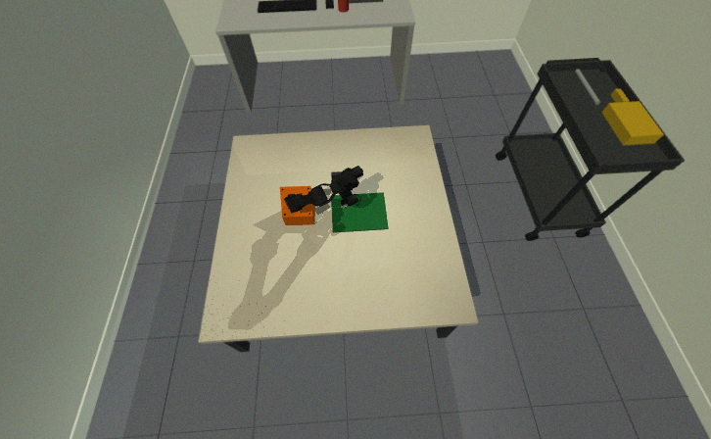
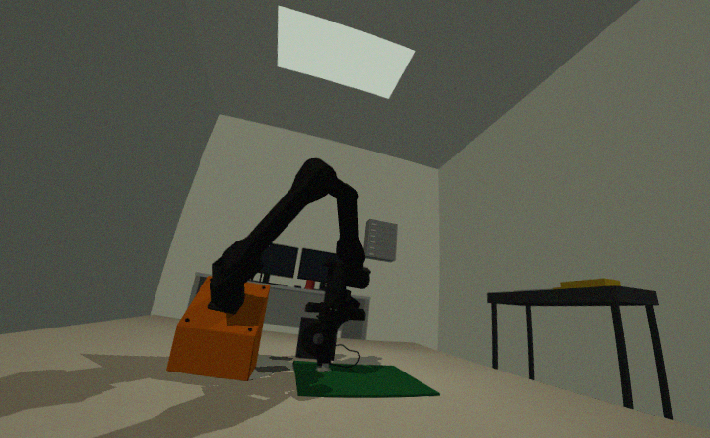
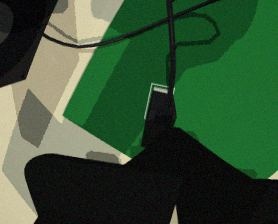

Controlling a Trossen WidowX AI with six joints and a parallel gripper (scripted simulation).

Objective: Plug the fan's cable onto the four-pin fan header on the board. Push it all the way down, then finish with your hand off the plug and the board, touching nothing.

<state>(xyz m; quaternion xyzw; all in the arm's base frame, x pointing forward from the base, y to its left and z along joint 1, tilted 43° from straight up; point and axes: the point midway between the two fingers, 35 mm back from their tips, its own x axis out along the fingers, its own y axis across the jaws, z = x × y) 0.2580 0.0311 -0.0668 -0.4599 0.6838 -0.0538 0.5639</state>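
Right now the dark fan plug is 1 cm behind my gripper tip and 3 cm below it. Also, from my gripper tip: black fan 2 cm behind, 14 cm to the left, 1 cm below; green board 8 cm ahead, 3 cm to the right, 8 cm below.
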